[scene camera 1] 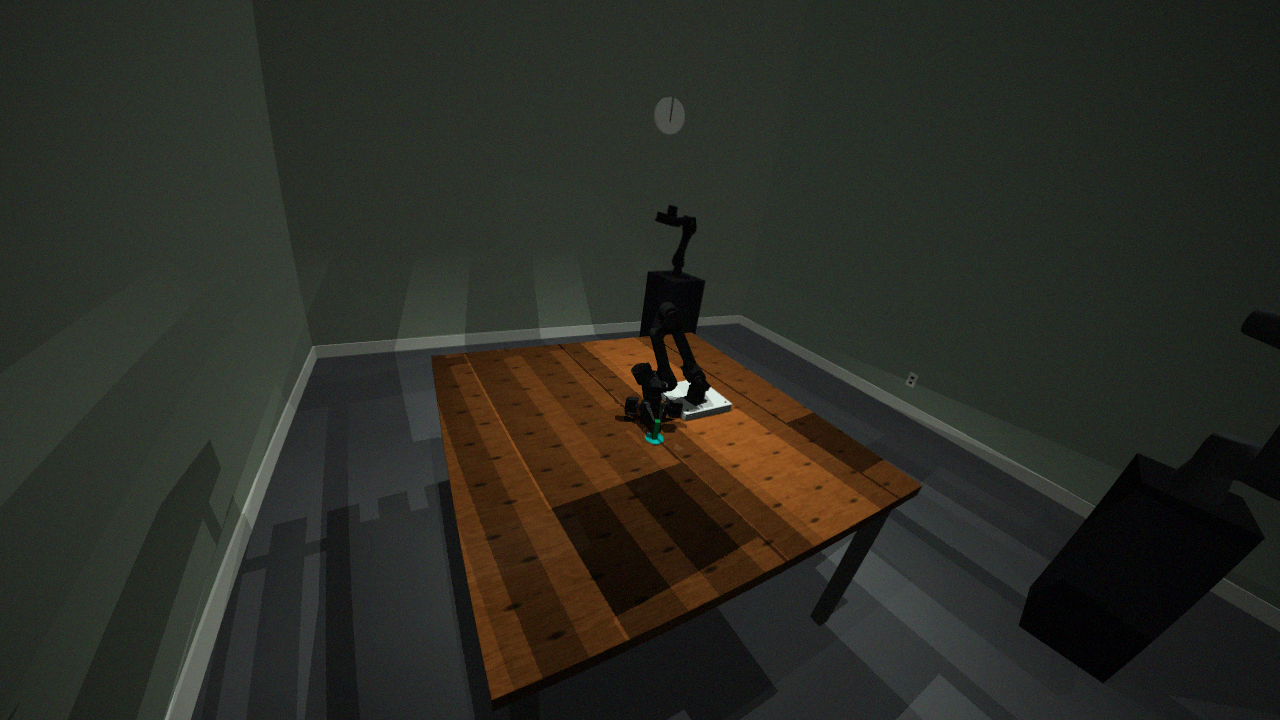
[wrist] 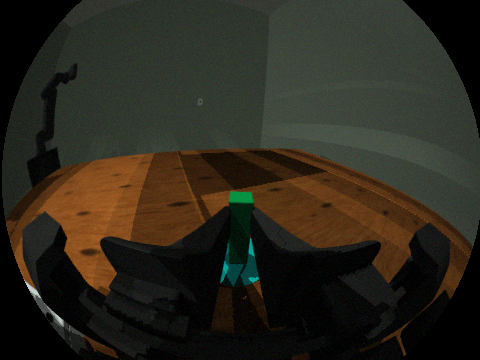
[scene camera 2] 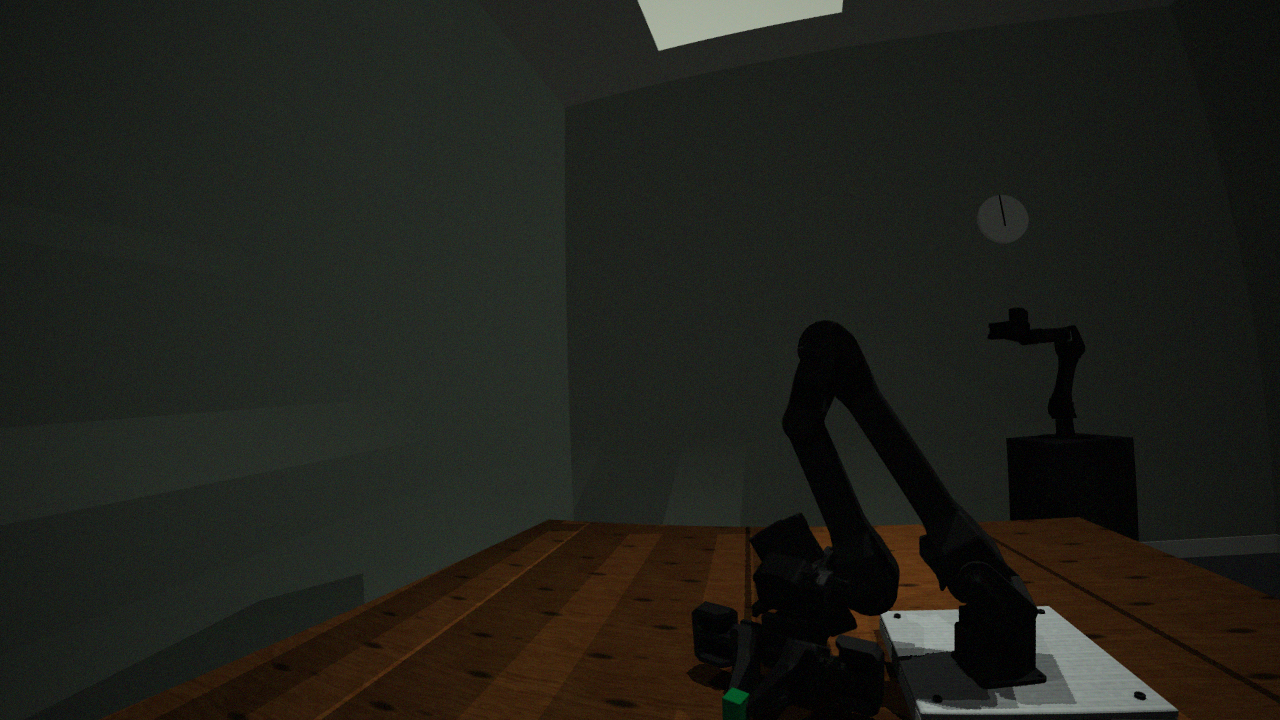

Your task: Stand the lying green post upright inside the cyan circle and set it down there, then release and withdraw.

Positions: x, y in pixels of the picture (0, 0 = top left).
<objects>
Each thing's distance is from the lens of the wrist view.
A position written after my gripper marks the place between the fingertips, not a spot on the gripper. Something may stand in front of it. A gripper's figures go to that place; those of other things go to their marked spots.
my gripper (wrist: 240, 212): 0.10 m
green post (wrist: 241, 204): 0.09 m
cyan circle (wrist: 235, 275): 0.13 m
The marked spots on the green post and the cyan circle are 0.07 m apart.
</objects>
